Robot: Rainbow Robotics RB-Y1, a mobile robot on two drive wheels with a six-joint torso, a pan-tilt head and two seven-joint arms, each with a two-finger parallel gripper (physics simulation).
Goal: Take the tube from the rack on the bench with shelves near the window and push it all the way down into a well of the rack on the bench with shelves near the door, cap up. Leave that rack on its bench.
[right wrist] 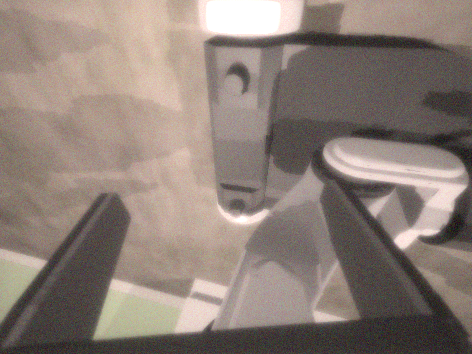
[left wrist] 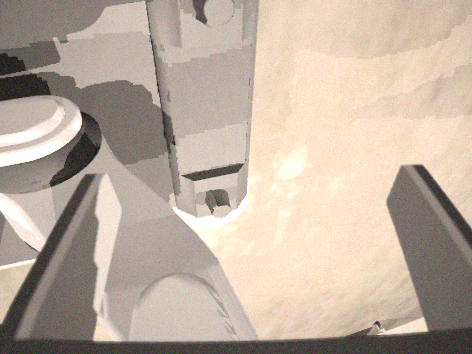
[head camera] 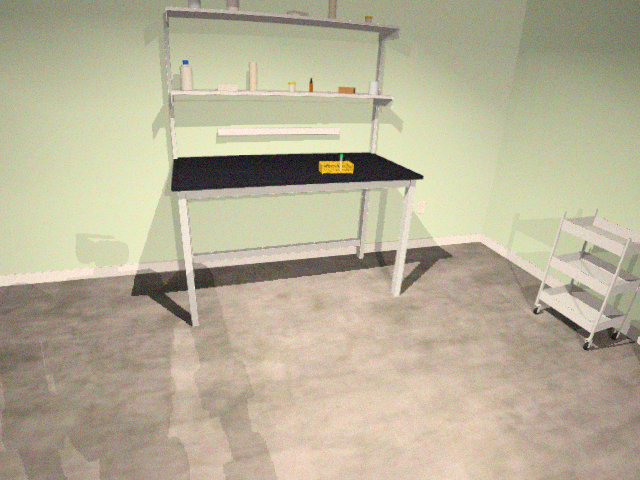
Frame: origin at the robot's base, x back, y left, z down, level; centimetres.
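Seen in the pictures: left gripper, fingertip midpoint: (left wrist: 253, 187); right gripper, fingertip midpoint: (right wrist: 224, 198).
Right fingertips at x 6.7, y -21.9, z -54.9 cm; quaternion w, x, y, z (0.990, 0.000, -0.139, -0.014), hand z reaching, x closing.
Observation:
A point is followed by its place in that frame.
A tube with a green cap (head camera: 341, 156) {z -102.0, x -198.2, y -100.4 cm} stands upright, cap up, in a yellow rack (head camera: 336, 167) {z -94.3, x -202.0, y -99.2 cm} near the right end of a black-topped bench (head camera: 248, 171) {z -91.4, x -213.7, y -46.1 cm} with two shelves above it, across the room in the head view. Whether this bench is the one near the window or the one near the door cannot be told; neither a window nor a door shows. My left gripper (left wrist: 253, 187) {z -54.9, x 6.7, y 21.2 cm} is open and empty, held over the floor beside my own body. My right gripper (right wrist: 224, 198) {z -54.9, x 6.7, y -21.9 cm} is open and empty on the other side. Both are far from the rack.
Bottles and small boxes stand on the lower shelf (head camera: 279, 94) {z -135.7, x -232.7, y -70.3 cm} and more items on the upper shelf (head camera: 279, 19) {z -180.9, x -243.0, y -72.4 cm}. A white three-tier cart (head camera: 590, 287) {z -40.0, x -103.1, y -231.7 cm} stands on the floor at the right, by the side wall. Floor (head camera: 330, 382) {z 0.0, x -122.6, y -68.6 cm} lies between me and the bench.

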